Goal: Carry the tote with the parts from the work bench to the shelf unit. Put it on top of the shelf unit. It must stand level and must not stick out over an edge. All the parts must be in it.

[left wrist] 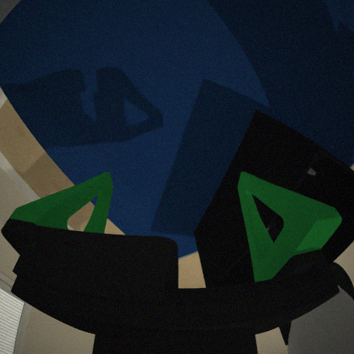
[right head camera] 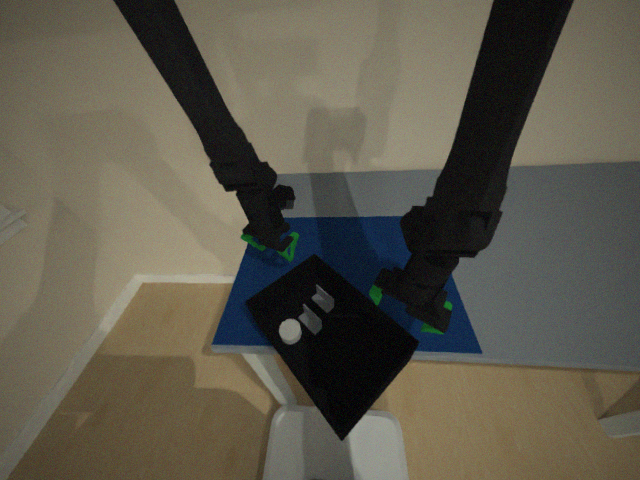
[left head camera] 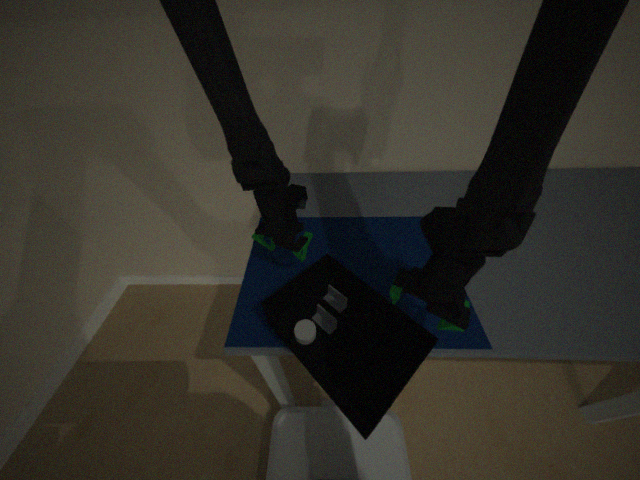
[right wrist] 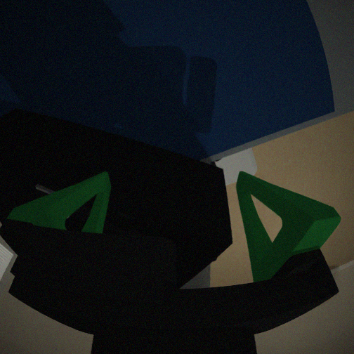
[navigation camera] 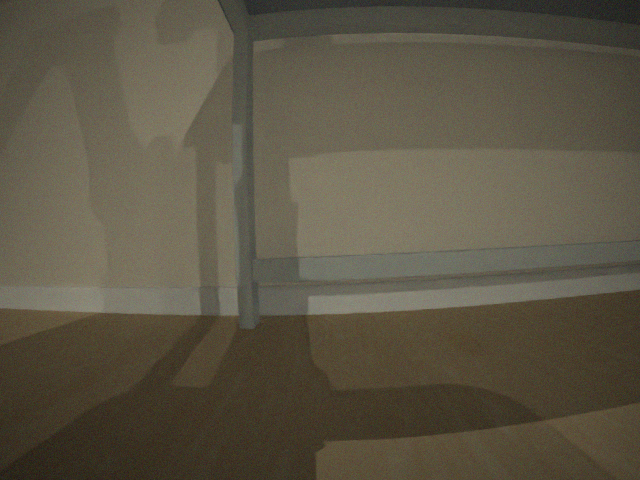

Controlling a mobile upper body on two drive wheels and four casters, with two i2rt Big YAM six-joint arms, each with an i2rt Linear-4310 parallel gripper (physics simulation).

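Places are measured from the left arm's base along level axes (x left, y ahead, z down), in centimetres.
Where they show: left gripper, fingertip midpoint: [right head camera: 277,254] [left head camera: 288,254]; right gripper, fingertip midpoint: [right head camera: 399,316] [left head camera: 415,314].
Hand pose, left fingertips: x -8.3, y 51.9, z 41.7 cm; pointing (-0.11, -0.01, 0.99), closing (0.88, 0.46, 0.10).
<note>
Things, the pixels of their top centre, and the offset from my left fingertips. "spot": a spot on its surface instead. Level surfaces: height alone.
- black tote, top centre: [right head camera: 324,319] [left head camera: 344,319] dx -13.7, dy -19.2, dz -2.3 cm
- white round part, top centre: [left head camera: 304,329] [right head camera: 289,329] dx -5.2, dy -18.0, dz +5.0 cm
- grey work bench, surface height: dz +7.9 cm
- blue mat, surface height: dz +7.7 cm
- bench leg, surface spot: [navigation camera: 244,206] spot: dx +7.3, dy +45.3, dz +67.6 cm
The black tote [left head camera: 361,356] [right head camera: 346,361] [left wrist: 225,240] [right wrist: 200,215] stands turned cornerwise on the blue mat, one corner far out past the bench's front edge. In it lie two grey angled parts [left head camera: 336,298] [right head camera: 311,320] and a white round part [left head camera: 305,331] [right head camera: 290,331], near its left side. Whether it is level is unclear. My left gripper [left head camera: 283,246] [right head camera: 271,246] [left wrist: 174,178] is open, behind and left of the tote, apart from it. My right gripper [left head camera: 423,308] [right head camera: 404,311] [right wrist: 173,178] is open beside the tote's right side; contact is unclear. The shelf unit is not identifiable.
The grey work bench [left head camera: 568,258] [right head camera: 558,258] bears the blue mat [left head camera: 403,232] [right head camera: 382,232] and stands against a wall. A pale rounded body [left head camera: 289,444] [right head camera: 286,444] is below the tote's overhanging corner. The navigation view shows a bench leg [navigation camera: 244,206] and low crossbar [navigation camera: 439,262].
</note>
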